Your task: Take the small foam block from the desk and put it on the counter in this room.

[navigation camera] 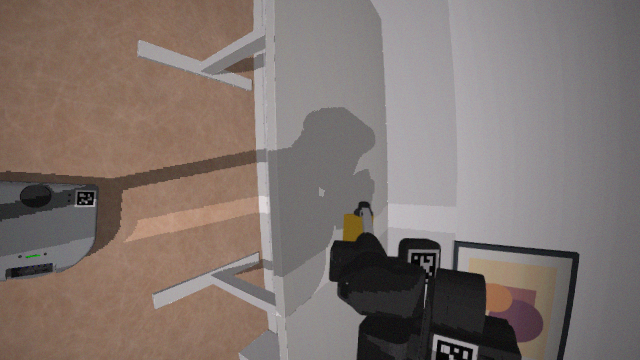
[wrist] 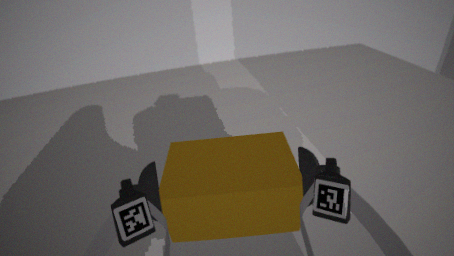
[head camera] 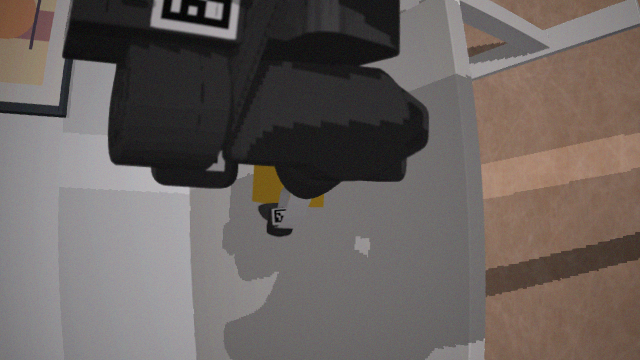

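Where they show: robot's base, origin of the base link: (navigation camera: pixel 36 195).
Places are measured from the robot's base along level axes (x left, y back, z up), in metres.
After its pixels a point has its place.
Observation:
The foam block (head camera: pixel 266 186) {x -0.453, y -0.002, z 1.084 m} (navigation camera: pixel 352 227) {x -0.423, y 0.006, z 1.061 m} (wrist: pixel 230 187) is a yellow box. In the wrist view it sits between both fingertips, which touch its left and right sides. My gripper (head camera: pixel 275 220) (navigation camera: pixel 364 209) (wrist: pixel 228 174) {x -0.456, y 0.026, z 1.069 m} is shut on it, above the grey desk (head camera: pixel 400 295) {x -0.406, y -0.109, z 0.950 m} (navigation camera: pixel 325 60) {x -0.466, y -0.414, z 0.950 m} (wrist: pixel 380 115). The wrist and arm hide part of the block in the head and navigation views. The size of any gap under the block is hard to tell. The counter cannot be made out in these views.
A wall runs along the desk's far side, with a framed picture (head camera: pixel 25 60) {x -1.140, y 0.252, z 1.364 m} (navigation camera: pixel 515 300) {x -1.155, y 0.360, z 1.503 m} on it. White desk legs (navigation camera: pixel 200 65) stand on the brown floor (head camera: pixel 550 215) {x -0.753, y -0.046, z 0.000 m} (navigation camera: pixel 75 115) {x -0.085, y -0.325, z 0.001 m}. My base (navigation camera: pixel 50 230) {x -0.040, y 0.110, z 0.160 m} is at the left of the navigation view, apart from the desk's long edge.

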